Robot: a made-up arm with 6 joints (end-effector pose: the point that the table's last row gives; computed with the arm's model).
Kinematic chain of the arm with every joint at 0, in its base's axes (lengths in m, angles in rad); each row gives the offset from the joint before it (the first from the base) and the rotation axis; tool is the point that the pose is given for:
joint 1: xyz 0 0 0.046 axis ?
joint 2: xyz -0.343 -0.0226 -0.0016 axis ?
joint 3: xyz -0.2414 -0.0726 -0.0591 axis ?
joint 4: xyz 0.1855 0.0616 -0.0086 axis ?
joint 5: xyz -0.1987 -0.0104 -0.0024 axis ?
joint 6: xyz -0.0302 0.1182 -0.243 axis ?
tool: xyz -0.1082 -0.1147 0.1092
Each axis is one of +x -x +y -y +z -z.
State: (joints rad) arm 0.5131 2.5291 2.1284 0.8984 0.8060 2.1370
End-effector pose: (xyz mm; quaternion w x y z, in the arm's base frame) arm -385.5 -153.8 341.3 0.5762 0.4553 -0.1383 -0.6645
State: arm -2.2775 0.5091 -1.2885 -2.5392 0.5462 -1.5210
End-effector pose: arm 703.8 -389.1 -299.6 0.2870 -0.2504 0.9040 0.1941
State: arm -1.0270 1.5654 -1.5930 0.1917 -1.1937 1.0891
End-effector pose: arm -233.2 -122.3 -411.9 0.1256 0.6164 -0.7697 0.1087
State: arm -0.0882 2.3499 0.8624 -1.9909 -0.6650 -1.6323
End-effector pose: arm -37.2 177.7 -5.8 0.0105 0.4706 -0.1587 -0.8679
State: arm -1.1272 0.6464 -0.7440 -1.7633 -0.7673 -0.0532
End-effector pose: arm -154.2 -355.0 -372.8 0.0323 -0.5840 -0.7943 -0.1644
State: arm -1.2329 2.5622 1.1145 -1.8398 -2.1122 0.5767
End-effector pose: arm 164.5 -64.8 -108.7 0.5593 0.0338 -0.0803 -0.8244
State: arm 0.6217 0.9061 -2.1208 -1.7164 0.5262 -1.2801
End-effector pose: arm -404.0 -258.9 -81.0 0.7441 0.4242 -0.4719 -0.2089
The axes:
joint 1: +y
joint 2: +z
joint 3: +y
joint 4: +x
joint 5: +y
joint 6: -x

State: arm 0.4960 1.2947 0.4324 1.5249 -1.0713 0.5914
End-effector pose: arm -492.1 -190.3 303.2 0.8979 0.2828 0.3375 0.0026
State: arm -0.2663 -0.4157 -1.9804 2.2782 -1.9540 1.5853
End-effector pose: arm -806.3 95.7 -172.8 0.4059 0.7219 -0.4869 -0.2774
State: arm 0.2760 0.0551 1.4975 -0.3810 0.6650 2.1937
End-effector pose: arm -719.5 154.5 435.7 0.0091 0.3829 -0.3155 -0.8682
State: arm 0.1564 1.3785 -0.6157 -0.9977 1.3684 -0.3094
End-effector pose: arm -495.2 -460.7 0.1 0.9254 -0.2499 0.1869 0.2152
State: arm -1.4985 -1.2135 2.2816 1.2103 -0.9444 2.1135
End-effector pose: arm 203.2 241.1 -92.0 0.8869 -0.0107 0.4583 -0.0563
